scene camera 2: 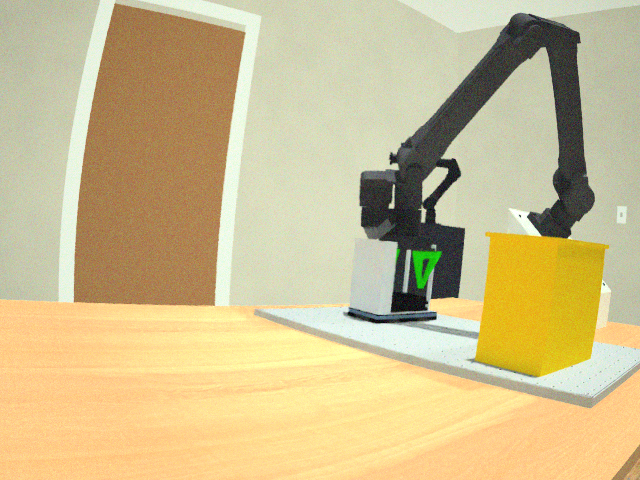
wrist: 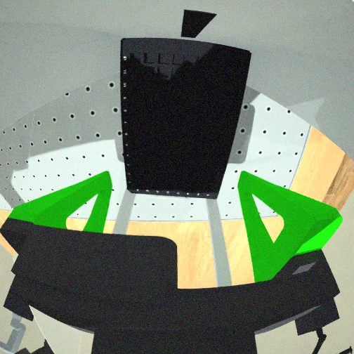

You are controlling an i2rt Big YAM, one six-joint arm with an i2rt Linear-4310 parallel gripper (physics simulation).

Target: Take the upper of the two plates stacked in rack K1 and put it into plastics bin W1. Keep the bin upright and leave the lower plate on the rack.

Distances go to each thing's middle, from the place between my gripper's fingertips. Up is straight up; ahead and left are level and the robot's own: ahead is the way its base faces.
My gripper is now 30 mm short of the black plate (wrist: 180,99) and 30 mm above it. Also, from my hand: yellow plastics bin (scene camera 2: 542,294) 400 mm to the left, 100 mm ahead, 20 mm above.
